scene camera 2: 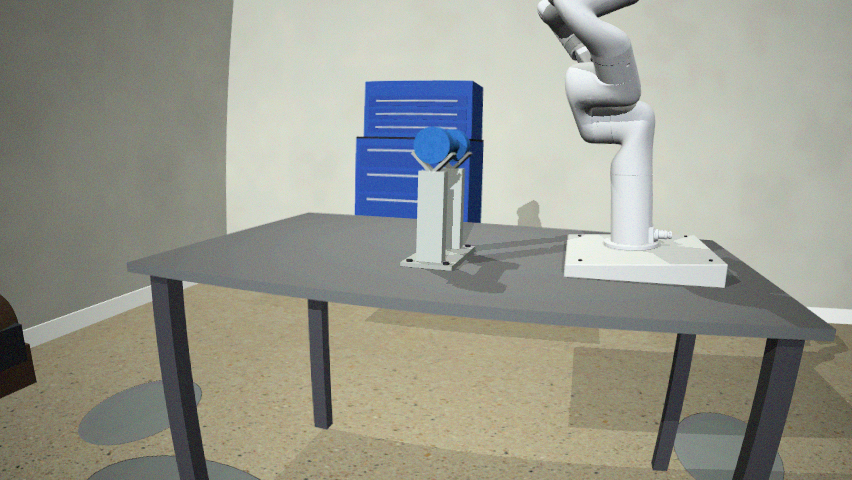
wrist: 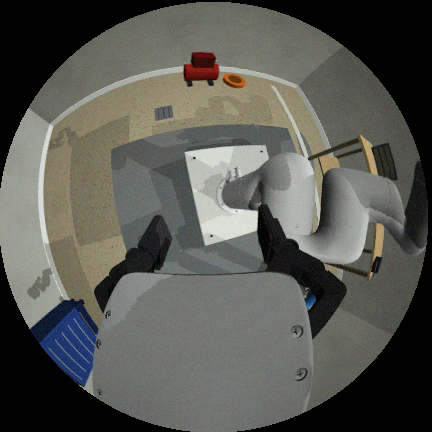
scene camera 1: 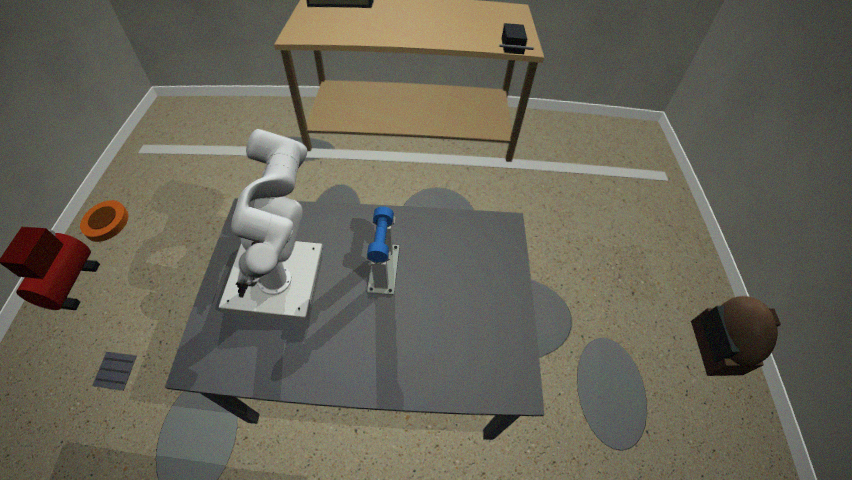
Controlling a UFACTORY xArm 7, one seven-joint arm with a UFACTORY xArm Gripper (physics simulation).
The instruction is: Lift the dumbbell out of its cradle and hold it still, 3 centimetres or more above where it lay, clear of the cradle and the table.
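Frame: origin at the arm's base, x ahead, y left, z up, level; metres.
Seen in the pictures: gripper, fingertip midpoint: (wrist: 209, 222); arm's base, link origin: (scene camera 2: 631, 245) (wrist: 233, 194) (scene camera 1: 274, 280).
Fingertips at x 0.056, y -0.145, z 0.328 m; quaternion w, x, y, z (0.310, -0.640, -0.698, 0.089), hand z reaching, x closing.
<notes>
Pixels of each thing's top centre, then the offset from my fingertips to it. Level surfaces: height alone.
- blue dumbbell, top centre: (scene camera 2: 444, 128) (scene camera 1: 380, 227) (wrist: 308, 310) 0.100 m down, 0.332 m ahead, 0.295 m left
- pale cradle, top centre: (scene camera 2: 443, 151) (scene camera 1: 381, 235) 0.147 m down, 0.332 m ahead, 0.295 m left
- table, surface height: 0.365 m down
The blue dumbbell (scene camera 1: 382, 231) (scene camera 2: 432, 145) lies level across the V-shaped rests of the pale cradle (scene camera 1: 379, 275) (scene camera 2: 431, 215), high above the table (scene camera 1: 465, 333) (scene camera 2: 298, 256). In the wrist view a small blue part of the dumbbell (wrist: 311, 300) shows behind the right finger linkage. My gripper (scene camera 1: 241, 290) (wrist: 209, 222) is open, with its fingers wide apart and no object between them. It is near the arm's base, well to the left of the dumbbell in scene camera 1. The gripper does not show in scene camera 2.
The arm's white base plate (scene camera 1: 307, 280) (scene camera 2: 643, 271) (wrist: 200, 200) sits on the table beside the cradle. Beyond the table are a wooden workbench (scene camera 1: 411, 26), a blue tool cabinet (scene camera 2: 387, 160) (wrist: 70, 345), a red compressor (scene camera 1: 56, 271) (wrist: 201, 71) and an orange ring (scene camera 1: 122, 226).
</notes>
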